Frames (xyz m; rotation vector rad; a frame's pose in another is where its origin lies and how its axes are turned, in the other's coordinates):
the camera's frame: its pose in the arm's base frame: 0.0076 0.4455 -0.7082 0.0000 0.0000 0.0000
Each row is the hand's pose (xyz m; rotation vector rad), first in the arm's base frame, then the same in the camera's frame.
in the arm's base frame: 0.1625 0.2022 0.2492 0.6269 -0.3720 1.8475
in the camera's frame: 0.1549 -0.2433 0.9574 0.6269 -0.3720 1.8475
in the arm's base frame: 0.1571 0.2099 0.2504 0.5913 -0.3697 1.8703
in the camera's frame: 0.1495 -0.2356 0.9586 0.5913 -0.3697 1.8703
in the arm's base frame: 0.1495 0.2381 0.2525 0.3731 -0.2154 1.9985
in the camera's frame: 0.1419 -0.2074 0.9607 0.3731 -0.2154 1.9985
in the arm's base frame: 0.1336 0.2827 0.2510 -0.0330 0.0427 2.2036
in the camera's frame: 0.1260 -0.1628 0.9592 -0.0330 0.0427 2.2036
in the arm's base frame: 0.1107 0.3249 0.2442 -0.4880 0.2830 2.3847
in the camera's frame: 0.1031 -0.1206 0.9524 -0.4880 0.2830 2.3847
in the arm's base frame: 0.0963 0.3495 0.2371 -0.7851 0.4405 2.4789
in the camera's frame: 0.0887 -0.0960 0.9453 -0.7851 0.4405 2.4789
